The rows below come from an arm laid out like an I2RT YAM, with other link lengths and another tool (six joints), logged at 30 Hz.
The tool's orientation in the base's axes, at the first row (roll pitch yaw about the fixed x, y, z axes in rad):
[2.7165, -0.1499, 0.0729]
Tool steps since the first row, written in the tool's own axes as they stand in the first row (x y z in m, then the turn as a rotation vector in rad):
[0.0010, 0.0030, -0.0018, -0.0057, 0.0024, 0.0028]
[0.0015, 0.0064, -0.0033, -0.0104, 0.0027, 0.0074]
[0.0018, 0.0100, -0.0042, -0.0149, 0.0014, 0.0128]
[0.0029, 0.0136, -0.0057, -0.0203, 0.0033, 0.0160]
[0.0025, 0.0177, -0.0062, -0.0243, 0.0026, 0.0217]
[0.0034, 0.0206, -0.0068, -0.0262, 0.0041, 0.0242]
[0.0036, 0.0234, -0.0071, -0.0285, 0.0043, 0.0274]
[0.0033, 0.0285, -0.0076, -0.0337, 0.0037, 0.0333]
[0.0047, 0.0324, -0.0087, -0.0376, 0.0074, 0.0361]
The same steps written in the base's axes. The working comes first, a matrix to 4 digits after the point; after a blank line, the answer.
The tool's axes in the first row as the columns of a matrix, in the base's axes (used below as rounded here):
[0.9862, 0.0049, 0.1657]
[0.0720, -0.9131, -0.4014]
[0.1493, 0.4078, -0.9008]

[0.0007, -0.0019, 0.0030, -0.0051, -0.0037, -0.0024]
[0.0010, -0.0044, 0.0058, -0.0090, -0.0062, -0.0071]
[0.0011, -0.0073, 0.0081, -0.0126, -0.0075, -0.0132]
[0.0020, -0.0099, 0.0111, -0.0174, -0.0109, -0.0161]
[0.0015, -0.0135, 0.0132, -0.0204, -0.0128, -0.0221]
[0.0023, -0.0158, 0.0150, -0.0218, -0.0153, -0.0240]
[0.0025, -0.0183, 0.0165, -0.0235, -0.0170, -0.0272]
[0.0021, -0.0227, 0.0190, -0.0277, -0.0192, -0.0335]
[0.0034, -0.0258, 0.0218, -0.0311, -0.0240, -0.0351]

